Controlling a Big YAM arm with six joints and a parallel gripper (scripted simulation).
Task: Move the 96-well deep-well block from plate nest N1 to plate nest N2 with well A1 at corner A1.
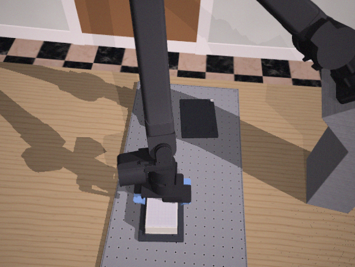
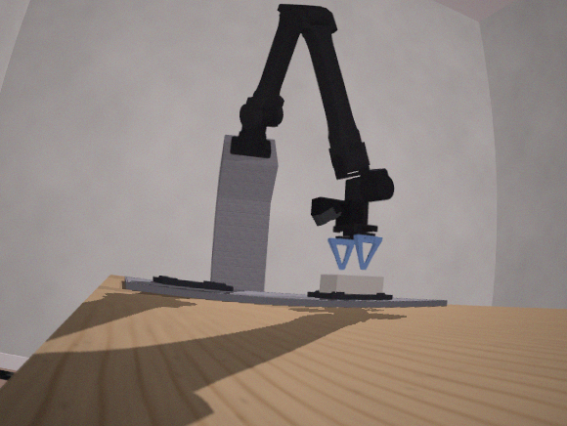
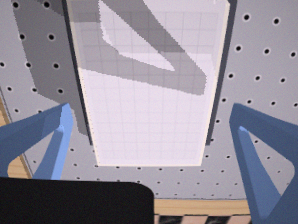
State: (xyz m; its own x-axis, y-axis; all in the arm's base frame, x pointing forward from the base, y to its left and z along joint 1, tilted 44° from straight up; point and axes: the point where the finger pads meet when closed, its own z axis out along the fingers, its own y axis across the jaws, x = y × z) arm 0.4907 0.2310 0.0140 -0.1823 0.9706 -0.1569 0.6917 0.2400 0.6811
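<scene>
Now: the white deep-well block 4 cm below my hand. Also, from my hand: dark plate nest N2: 36 cm to the right, 7 cm below, 2 cm behind; then dark plate nest N1: 7 cm below.
</scene>
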